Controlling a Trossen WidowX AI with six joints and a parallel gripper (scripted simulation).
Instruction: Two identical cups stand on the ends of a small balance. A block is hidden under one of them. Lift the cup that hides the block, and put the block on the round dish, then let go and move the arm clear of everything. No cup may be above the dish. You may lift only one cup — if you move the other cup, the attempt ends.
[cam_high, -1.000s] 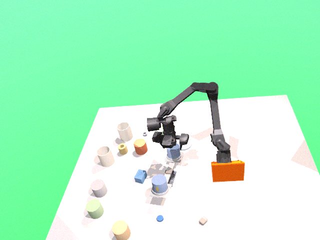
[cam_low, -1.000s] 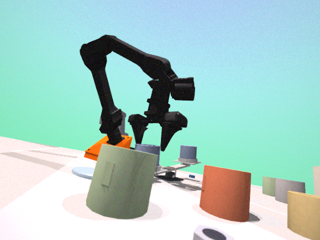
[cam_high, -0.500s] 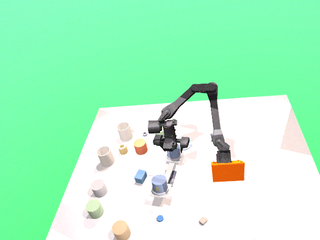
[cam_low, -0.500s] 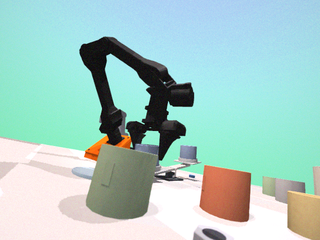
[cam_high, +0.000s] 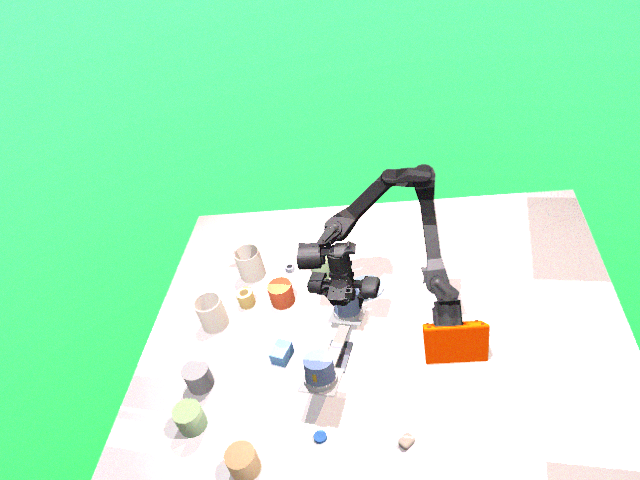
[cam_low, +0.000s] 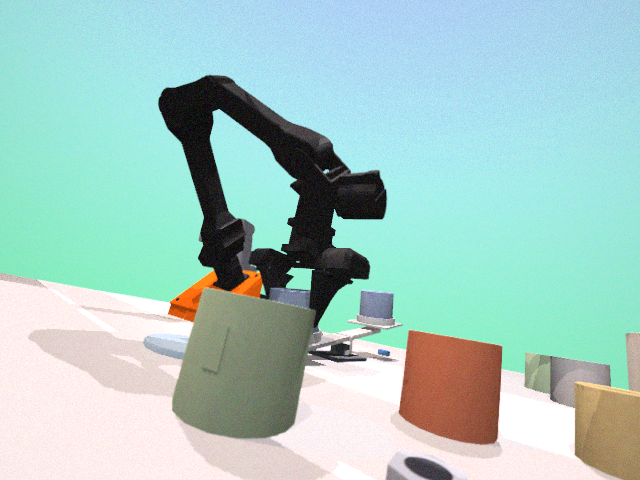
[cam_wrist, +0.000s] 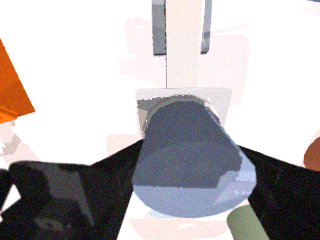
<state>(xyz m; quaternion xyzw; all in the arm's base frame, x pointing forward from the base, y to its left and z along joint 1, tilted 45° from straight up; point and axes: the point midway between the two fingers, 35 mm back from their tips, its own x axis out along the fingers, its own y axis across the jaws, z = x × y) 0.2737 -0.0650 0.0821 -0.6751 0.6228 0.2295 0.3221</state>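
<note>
Now: gripper tip 30 mm past the pale blue round dish, 120 mm to the left of it and 40 mm above it. Round my gripper tip: grey block: right at my gripper tip; orange cylinder: 190 mm ahead, 70 mm to the right, 10 mm below; balance: 10 mm ahead, 140 mm to the left, 10 mm below.
</note>
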